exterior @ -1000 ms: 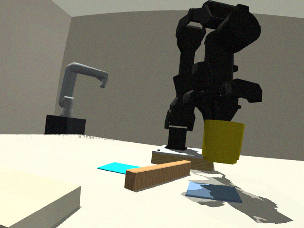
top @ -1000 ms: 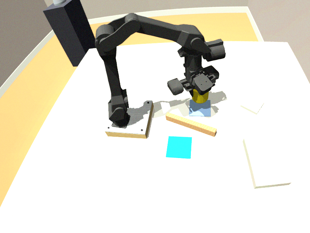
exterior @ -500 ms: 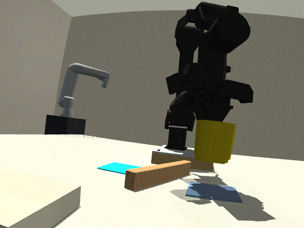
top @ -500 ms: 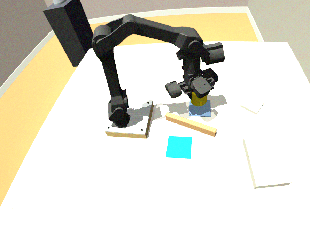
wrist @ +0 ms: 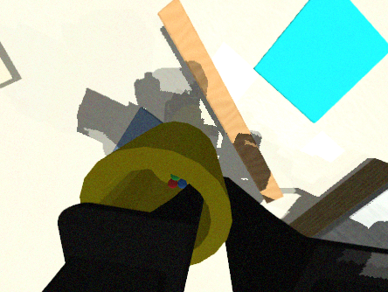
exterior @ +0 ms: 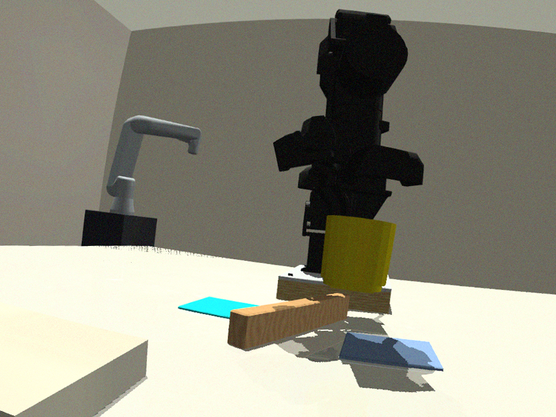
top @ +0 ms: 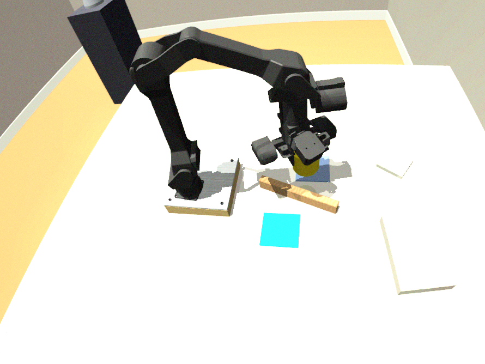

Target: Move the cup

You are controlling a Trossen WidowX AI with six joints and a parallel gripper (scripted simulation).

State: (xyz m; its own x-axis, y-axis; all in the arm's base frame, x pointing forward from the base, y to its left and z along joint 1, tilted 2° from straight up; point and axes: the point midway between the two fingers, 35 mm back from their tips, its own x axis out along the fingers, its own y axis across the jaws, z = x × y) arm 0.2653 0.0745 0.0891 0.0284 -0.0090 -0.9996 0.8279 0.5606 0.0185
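My gripper tip is now 20 mm past the teal pad, 140 mm to the left of it and 90 mm above it. Round my gripper tip: light blue pad (40 mm ahead, 60 mm to the left, 90 mm below); then yellow cup (20 mm ahead, 20 mm to the left); then wooden bar (10 mm ahead, 40 mm to the right, 80 mm below).
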